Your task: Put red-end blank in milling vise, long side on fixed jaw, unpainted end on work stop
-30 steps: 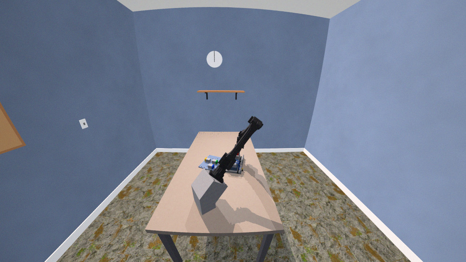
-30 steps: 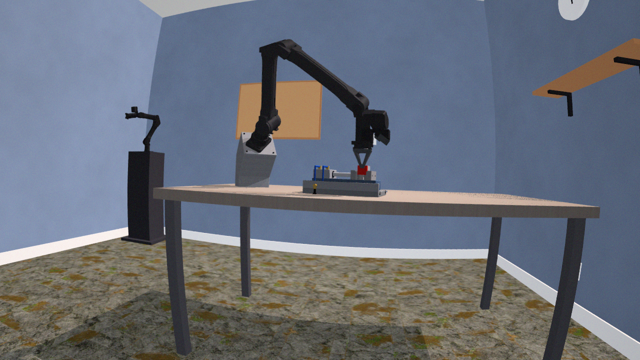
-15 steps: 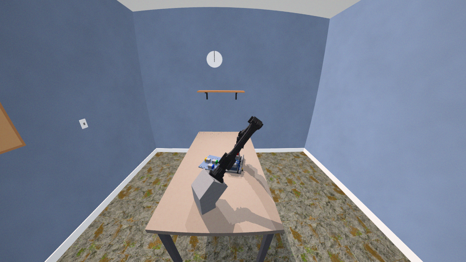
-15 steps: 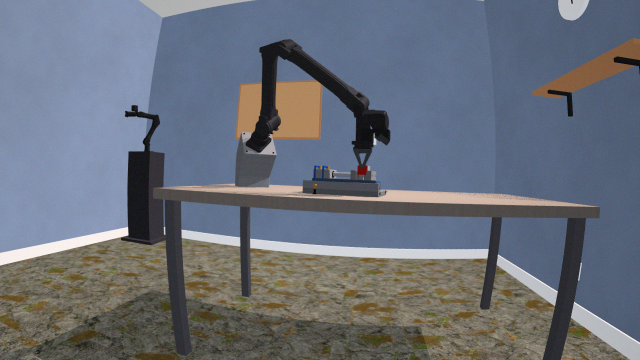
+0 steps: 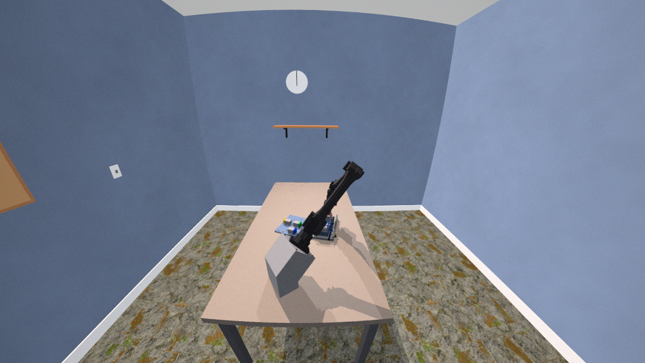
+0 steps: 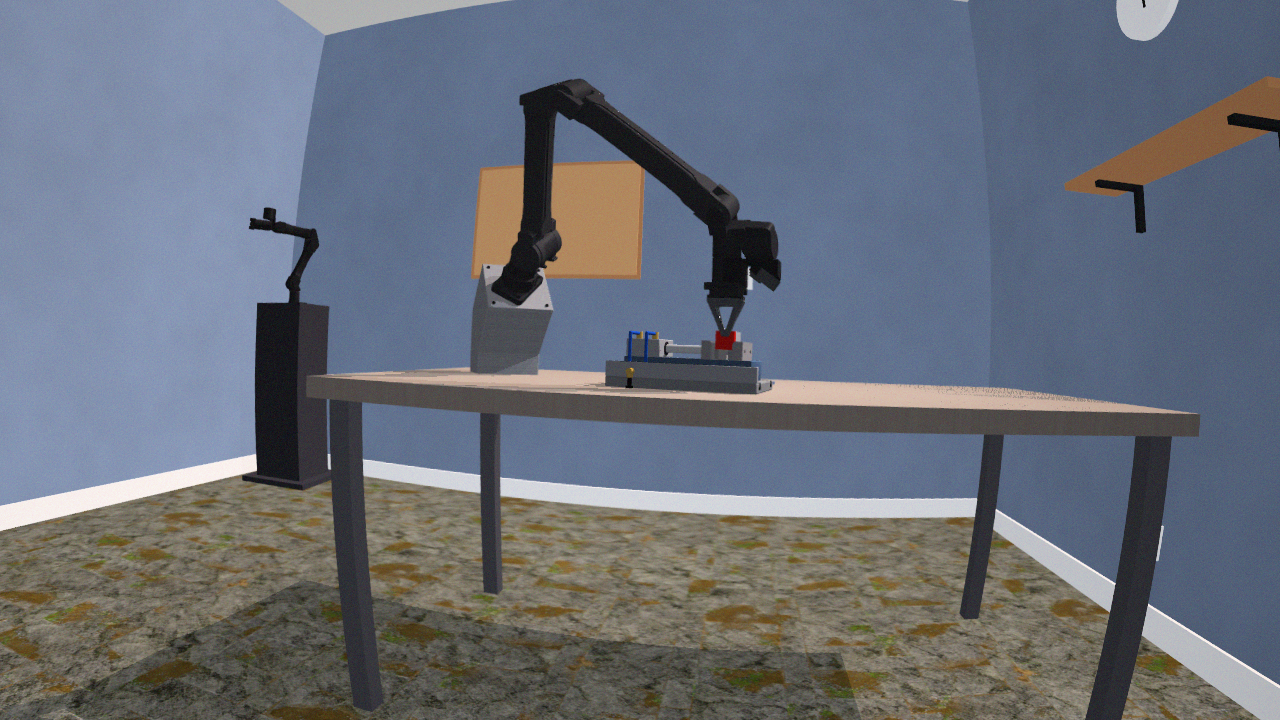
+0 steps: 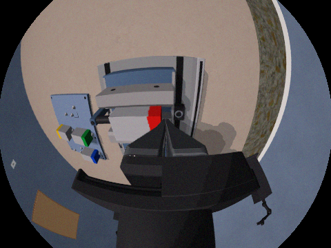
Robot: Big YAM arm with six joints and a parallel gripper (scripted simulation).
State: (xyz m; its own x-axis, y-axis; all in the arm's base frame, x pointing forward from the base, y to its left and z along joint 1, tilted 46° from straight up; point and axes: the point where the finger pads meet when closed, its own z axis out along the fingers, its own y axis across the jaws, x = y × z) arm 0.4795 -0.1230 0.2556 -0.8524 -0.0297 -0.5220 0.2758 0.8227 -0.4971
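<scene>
Right now the work stop is 2 cm ahead of my hand, 8 cm to the left of it and 2 cm below it. Round my hand: green-ended blank: 2 cm behind, 27 cm to the left, 9 cm below; blue plate: 31 cm to the left, 11 cm below; vise: 6 cm behind, 6 cm to the left, 7 cm below.
</scene>
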